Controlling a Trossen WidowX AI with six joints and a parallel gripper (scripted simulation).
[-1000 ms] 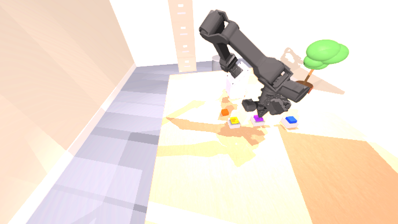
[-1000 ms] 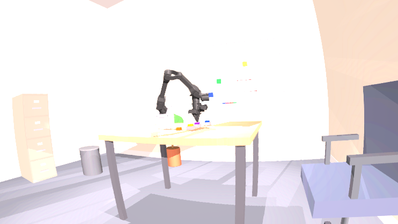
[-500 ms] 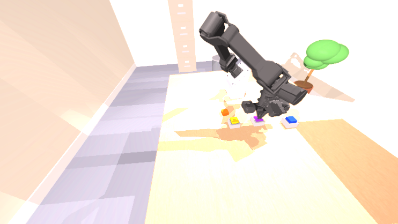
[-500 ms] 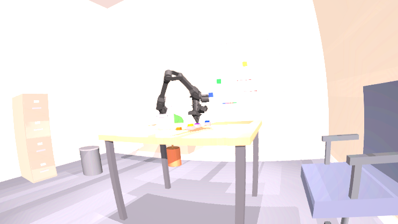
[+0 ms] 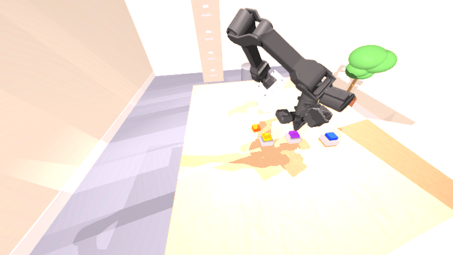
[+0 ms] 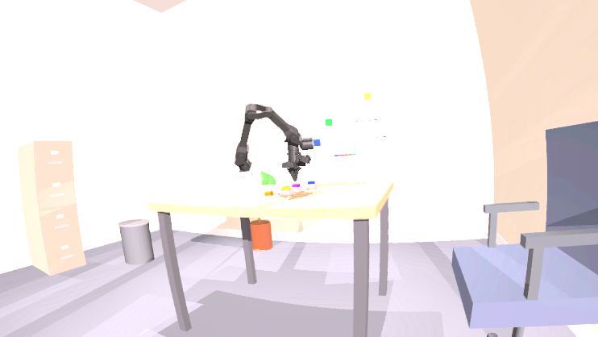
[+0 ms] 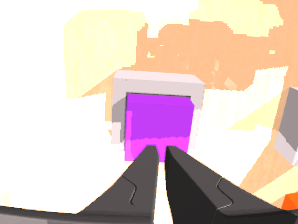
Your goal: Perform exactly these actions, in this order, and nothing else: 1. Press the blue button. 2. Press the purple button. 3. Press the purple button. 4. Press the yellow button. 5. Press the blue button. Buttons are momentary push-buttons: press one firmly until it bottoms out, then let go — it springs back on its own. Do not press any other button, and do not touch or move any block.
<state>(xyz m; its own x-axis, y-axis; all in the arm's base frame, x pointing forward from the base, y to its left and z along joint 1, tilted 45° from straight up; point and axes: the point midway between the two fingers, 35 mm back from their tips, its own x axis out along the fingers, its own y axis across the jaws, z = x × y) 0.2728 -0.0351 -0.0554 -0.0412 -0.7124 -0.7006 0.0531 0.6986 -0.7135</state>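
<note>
Now: the purple button 20 mm below my gripper tip. Round my gripper tip: orange block 130 mm to the right, 90 mm behind, 40 mm below; blue button 140 mm to the left, 40 mm ahead, 20 mm below; yellow button 120 mm to the right, 20 mm below, 10 mm behind.
</note>
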